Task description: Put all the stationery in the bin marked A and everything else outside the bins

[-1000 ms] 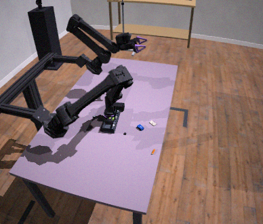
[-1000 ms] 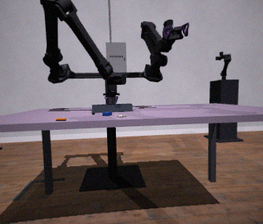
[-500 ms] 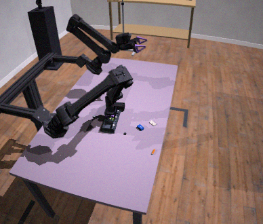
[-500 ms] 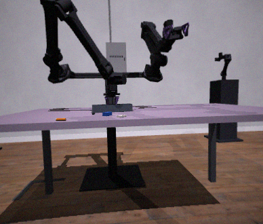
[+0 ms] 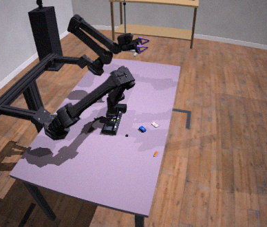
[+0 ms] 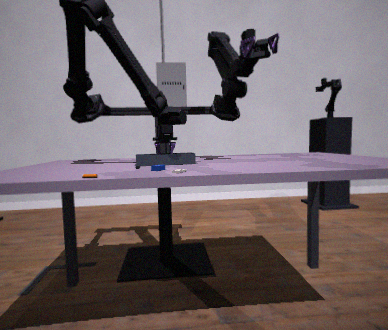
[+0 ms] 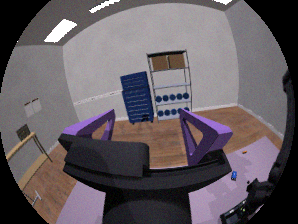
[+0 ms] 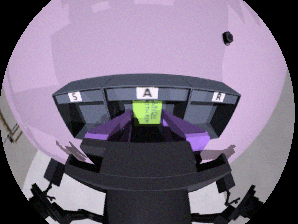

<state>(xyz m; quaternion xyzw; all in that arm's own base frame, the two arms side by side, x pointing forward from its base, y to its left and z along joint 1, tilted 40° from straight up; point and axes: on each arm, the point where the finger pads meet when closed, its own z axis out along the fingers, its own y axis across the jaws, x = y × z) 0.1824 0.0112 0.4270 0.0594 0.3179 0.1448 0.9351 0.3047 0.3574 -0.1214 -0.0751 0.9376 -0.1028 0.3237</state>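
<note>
Now: right hand 10 mm short of the dark bin. The rest, counted from my right hand: black item (130 mm ahead, 110 mm to the right, 20 mm below); then green item (10 mm below); then blue item (220 mm ahead, 30 mm to the right, 20 mm below).
</note>
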